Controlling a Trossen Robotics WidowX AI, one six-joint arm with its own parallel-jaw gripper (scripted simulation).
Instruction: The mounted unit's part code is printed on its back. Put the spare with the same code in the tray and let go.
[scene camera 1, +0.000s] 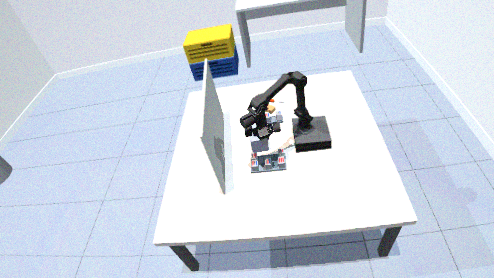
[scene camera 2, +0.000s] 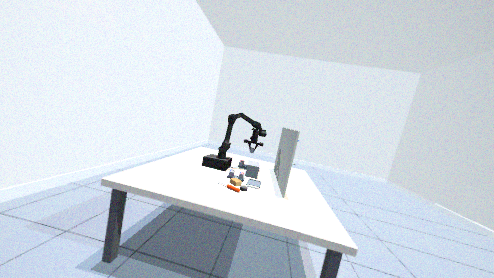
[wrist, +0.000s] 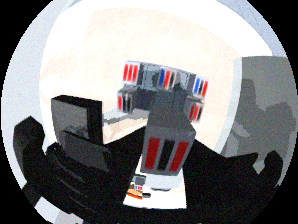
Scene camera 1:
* upright panel: 211, 134
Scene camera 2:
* upright panel: 288, 141
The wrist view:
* my gripper: 164, 132
